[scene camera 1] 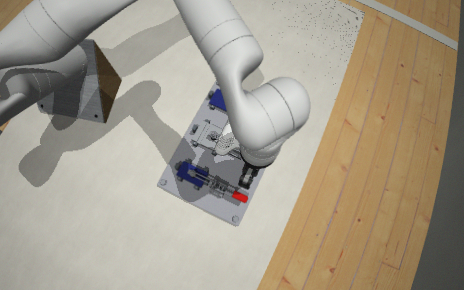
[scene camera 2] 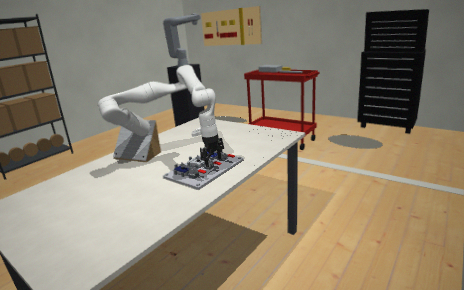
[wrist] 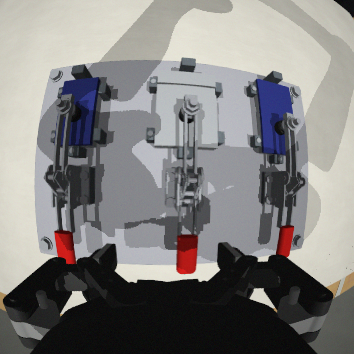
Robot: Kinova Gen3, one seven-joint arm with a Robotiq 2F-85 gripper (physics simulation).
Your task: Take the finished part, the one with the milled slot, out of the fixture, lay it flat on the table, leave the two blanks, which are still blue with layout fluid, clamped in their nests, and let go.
Observation:
I see my gripper, a finished part and a fixture plate.

